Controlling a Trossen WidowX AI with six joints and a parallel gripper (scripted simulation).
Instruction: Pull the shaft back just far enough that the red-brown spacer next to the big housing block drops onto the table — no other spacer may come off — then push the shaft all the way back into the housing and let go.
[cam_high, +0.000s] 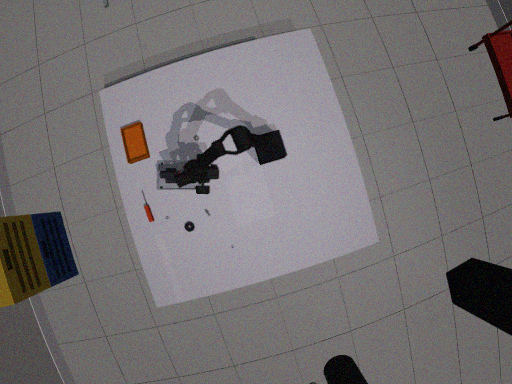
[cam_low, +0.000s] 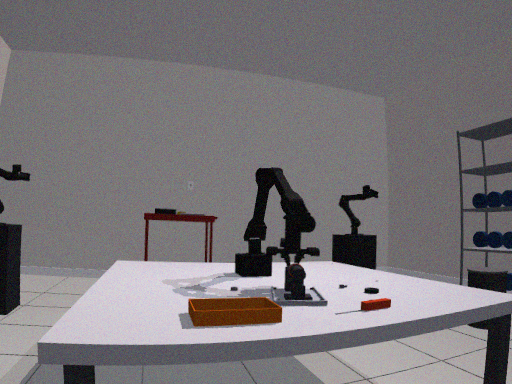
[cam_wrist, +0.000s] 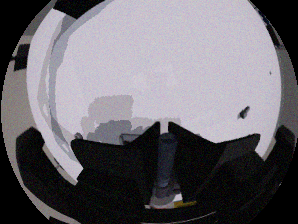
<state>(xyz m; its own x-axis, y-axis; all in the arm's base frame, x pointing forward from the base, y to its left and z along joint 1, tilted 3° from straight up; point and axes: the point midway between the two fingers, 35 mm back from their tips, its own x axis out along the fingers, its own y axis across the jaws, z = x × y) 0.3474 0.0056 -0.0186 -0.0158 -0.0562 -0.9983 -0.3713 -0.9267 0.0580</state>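
Now: gripper tip 12 cm short of the red-brown spacer, 5 cm to the left of it and 3 cm below it. Also, from my gripper tip: red-handled screwdriver (37 cm ahead, 4 cm below, 2 cm to the left); orange tray (32 cm to the right, 31 cm ahead, 4 cm below).
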